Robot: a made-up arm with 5 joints.
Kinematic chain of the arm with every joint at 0, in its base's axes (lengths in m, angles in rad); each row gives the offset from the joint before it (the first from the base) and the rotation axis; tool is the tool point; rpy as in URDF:
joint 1: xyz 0 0 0.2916 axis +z
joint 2: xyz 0 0 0 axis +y
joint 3: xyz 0.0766 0 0.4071 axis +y
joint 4: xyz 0.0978 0 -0.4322 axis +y
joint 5: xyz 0.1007 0 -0.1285 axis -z
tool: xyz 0 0 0 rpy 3.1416 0 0
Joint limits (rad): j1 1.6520..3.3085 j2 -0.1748..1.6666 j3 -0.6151..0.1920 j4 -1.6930..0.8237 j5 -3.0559..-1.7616
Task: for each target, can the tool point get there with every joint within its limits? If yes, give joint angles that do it. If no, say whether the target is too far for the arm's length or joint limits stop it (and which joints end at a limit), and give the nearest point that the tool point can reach.
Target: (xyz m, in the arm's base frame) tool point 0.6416 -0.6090 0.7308
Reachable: no: joint limits stop it (at a limit: joint 2, joint 3, joint 4) | nearest point 0.1389 -0.1318 0.2759 | short by 0.829 m
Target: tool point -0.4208 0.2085 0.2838
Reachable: yes | joints 2.6815 0.2163 -0.3314 -0.9705 -2.4197
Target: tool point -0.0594 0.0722 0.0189
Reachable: yes | joints 2.2590 0.5701 -0.0695 0.6009 -2.5990
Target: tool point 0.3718 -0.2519 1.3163
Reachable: no: too far | nearest point -0.0308 0.3782 0.6343 | short by 1.012 m
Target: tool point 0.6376 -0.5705 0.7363
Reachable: no: joint limits stop it (at a limit: joint 2, joint 3, joint 4) | nearest point 0.1427 -0.1277 0.2759 | short by 0.808 m
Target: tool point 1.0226 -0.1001 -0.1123
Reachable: no: too far | nearest point 0.1955 -0.0191 0.0560 | short by 0.848 m
